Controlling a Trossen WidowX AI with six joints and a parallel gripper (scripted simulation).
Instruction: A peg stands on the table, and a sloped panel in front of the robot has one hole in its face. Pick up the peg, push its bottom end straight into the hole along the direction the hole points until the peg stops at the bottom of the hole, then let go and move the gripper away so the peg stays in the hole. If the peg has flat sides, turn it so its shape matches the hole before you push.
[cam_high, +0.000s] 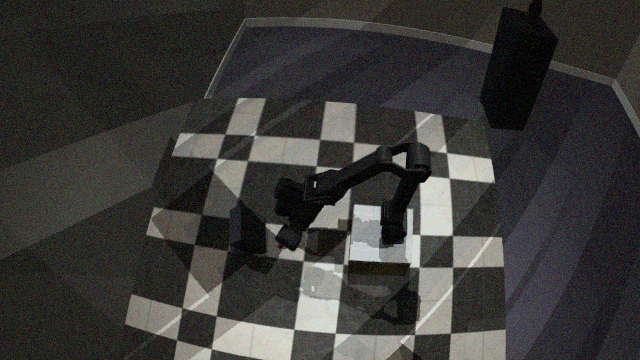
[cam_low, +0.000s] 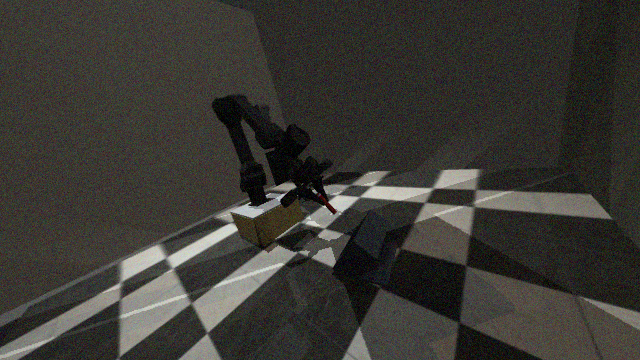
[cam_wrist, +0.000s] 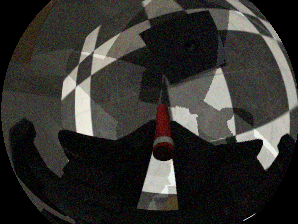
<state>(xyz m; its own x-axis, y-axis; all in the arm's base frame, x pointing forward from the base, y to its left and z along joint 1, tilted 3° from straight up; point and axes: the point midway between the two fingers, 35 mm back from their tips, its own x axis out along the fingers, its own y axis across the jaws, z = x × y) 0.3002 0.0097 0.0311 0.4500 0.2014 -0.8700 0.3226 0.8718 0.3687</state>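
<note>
Right now my gripper tip is 130 mm short of the dark sloped panel, 70 mm to the left of it and 70 mm above it. Round my gripper tip: red peg 10 mm behind, 10 mm above.
</note>
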